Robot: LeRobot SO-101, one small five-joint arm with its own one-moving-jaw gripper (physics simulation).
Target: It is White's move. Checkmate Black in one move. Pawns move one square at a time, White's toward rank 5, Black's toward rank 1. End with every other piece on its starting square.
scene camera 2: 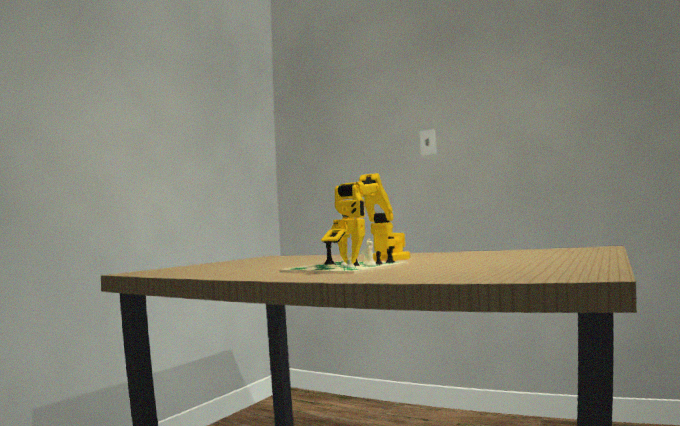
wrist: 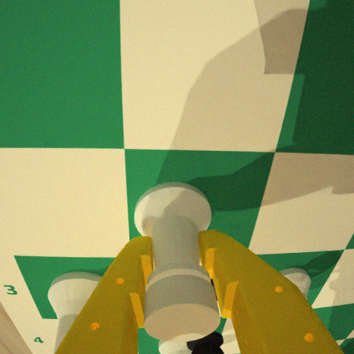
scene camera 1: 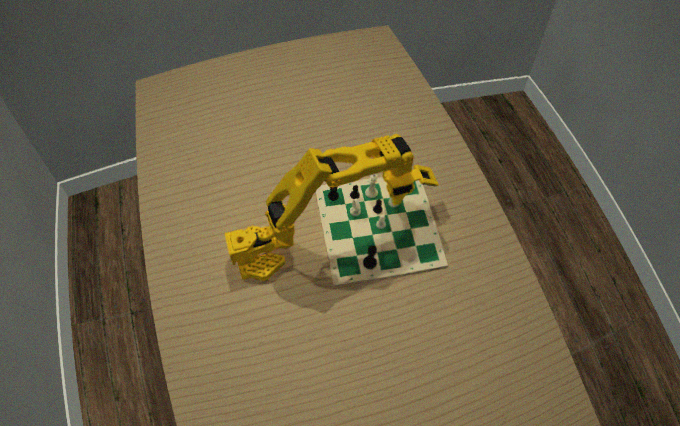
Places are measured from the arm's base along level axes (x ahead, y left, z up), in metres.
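Pixels of known places: hand at its tool point: (scene camera 2: 352,261) (scene camera 1: 392,196); arm's base at its link origin: (scene camera 2: 387,259) (scene camera 1: 268,252).
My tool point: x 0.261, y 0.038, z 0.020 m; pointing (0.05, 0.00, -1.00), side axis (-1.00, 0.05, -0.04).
Note:
Ahead of a thing's pixels: the offset from my tool point to its top centre. Level surfaces: height alone.
The green and cream board {0.042 m back, 0.045 m right, 0.014 m down} (scene camera 1: 426,236) (wrist: 65,200) lies on the table. My gripper (scene camera 1: 396,202) (scene camera 2: 349,261) (wrist: 176,237) is shut on a flat-topped white rook (wrist: 182,300). Both jaws press on its sides; it is upright, its base over a green square. A tall white piece {0.033 m back, 0.029 m left, 0.050 m up} (scene camera 1: 371,189) (scene camera 2: 369,253) and another white piece {0.077 m back, 0.004 m right, 0.026 m up} (scene camera 1: 355,208) stand nearby. A white pawn {0.040 m back, 0.046 m right, 0.018 m up} (scene camera 1: 381,221) and black pawns {0.066 m back, 0.033 m left, 0.018 m up} (scene camera 1: 355,191) {0.035 m back, 0.012 m right, 0.018 m up} (scene camera 1: 377,206) also stand there. A dark piece {0.108 m back, 0.043 m left, 0.020 m up} (scene camera 1: 333,193) is at the back left corner; a tall black piece {0.088 m back, 0.116 m right, 0.050 m up} (scene camera 1: 370,259) (scene camera 2: 329,254) is near the front edge.
In the wrist view, a white piece (wrist: 74,292) stands partly behind the left jaw, a white base (wrist: 299,278) shows behind the right jaw, and a black top (wrist: 207,343) shows below the rook. The wooden table {0.019 m down} (scene camera 1: 281,351) (scene camera 2: 476,268) surrounds the board.

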